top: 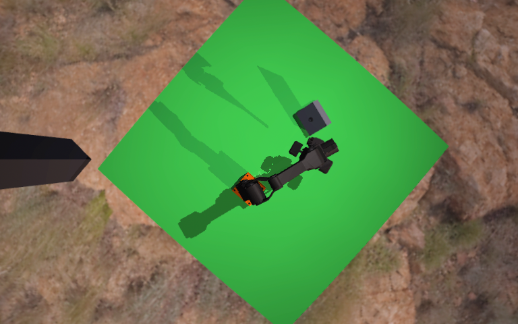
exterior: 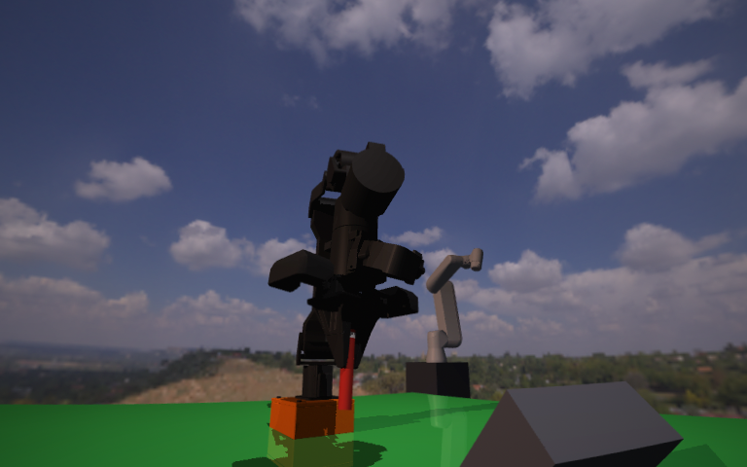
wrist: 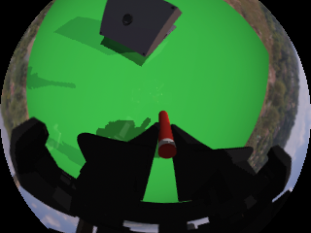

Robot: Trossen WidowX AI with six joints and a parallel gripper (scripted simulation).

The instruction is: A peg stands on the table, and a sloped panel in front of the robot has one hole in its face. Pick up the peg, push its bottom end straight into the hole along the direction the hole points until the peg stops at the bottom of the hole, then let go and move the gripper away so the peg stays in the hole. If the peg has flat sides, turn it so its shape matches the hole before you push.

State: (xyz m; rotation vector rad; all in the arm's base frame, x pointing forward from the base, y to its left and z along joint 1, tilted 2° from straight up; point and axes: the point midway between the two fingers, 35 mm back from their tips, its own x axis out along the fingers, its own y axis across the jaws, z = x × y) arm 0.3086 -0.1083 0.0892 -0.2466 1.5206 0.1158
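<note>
My gripper tip is now 160 mm short of the sloped dark grey panel, 110 mm to the right of it and 70 mm above it. From my gripper tip the other things lie so: round red peg: 20 mm above.
</note>
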